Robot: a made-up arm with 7 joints. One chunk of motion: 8 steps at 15 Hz.
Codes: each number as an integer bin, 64 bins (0 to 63) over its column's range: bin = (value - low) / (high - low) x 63, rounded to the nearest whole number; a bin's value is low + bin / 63 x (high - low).
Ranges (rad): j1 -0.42..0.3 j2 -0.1..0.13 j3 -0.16..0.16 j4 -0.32..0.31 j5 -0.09..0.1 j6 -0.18..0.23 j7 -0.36..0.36
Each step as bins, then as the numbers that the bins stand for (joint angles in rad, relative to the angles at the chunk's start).
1 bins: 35 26 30 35 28 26 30
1 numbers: -0.0200 -0.0051 -0.0076 0.0300 -0.0056 -0.0108 -0.0171
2 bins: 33 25 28 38 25 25 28
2 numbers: -0.0429 -0.0087 -0.0178 0.0600 -0.0146 -0.0173 -0.0400
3 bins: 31 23 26 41 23 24 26
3 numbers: -0.0657 -0.0160 -0.0279 0.0900 -0.0206 -0.0238 -0.0629
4 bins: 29 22 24 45 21 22 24
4 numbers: -0.0886 -0.0197 -0.0381 0.1300 -0.0267 -0.0368 -0.0857
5 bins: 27 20 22 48 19 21 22
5 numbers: -0.1114 -0.0270 -0.0483 0.1600 -0.0327 -0.0433 -0.1086
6 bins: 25 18 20 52 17 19 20
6 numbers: -0.1343 -0.0343 -0.0584 0.2000 -0.0387 -0.0563 -0.1314
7 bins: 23 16 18 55 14 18 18
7 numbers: -0.1571 -0.0416 -0.0686 0.2300 -0.0478 -0.0629 -0.1543
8 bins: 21 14 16 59 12 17 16
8 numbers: -0.1800 -0.0489 -0.0787 0.2700 -0.0538 -0.0694 -0.1771
